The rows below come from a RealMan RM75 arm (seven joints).
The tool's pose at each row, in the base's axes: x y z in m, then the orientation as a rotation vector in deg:
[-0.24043 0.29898 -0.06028 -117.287 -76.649 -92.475]
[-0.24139 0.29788 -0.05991 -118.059 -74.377 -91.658]
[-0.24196 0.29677 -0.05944 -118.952 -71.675 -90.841]
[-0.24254 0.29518 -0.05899 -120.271 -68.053 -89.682]
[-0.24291 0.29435 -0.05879 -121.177 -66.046 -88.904]
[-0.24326 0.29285 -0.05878 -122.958 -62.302 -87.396]
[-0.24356 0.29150 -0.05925 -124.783 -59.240 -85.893]
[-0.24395 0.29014 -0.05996 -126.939 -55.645 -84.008]
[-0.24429 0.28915 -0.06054 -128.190 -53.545 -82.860]
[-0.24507 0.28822 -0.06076 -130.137 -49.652 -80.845]
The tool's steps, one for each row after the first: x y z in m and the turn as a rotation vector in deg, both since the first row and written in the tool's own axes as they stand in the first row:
[-0.00024 0.00004 -0.00149 -0.047 -0.117 1.851]
[-0.00040 0.00040 -0.00276 -0.229 -0.226 3.991]
[-0.00083 0.00103 -0.00434 -0.557 -0.511 6.861]
[-0.00108 0.00129 -0.00519 -0.775 -0.844 8.478]
[-0.00184 0.00188 -0.00640 -1.255 -1.586 11.485]
[-0.00293 0.00225 -0.00729 -1.739 -2.564 13.976]
[-0.00424 0.00248 -0.00816 -2.316 -3.812 16.903]
[-0.00524 0.00259 -0.00880 -2.659 -4.578 18.609]
[-0.00590 0.00245 -0.00984 -3.232 -5.763 21.742]

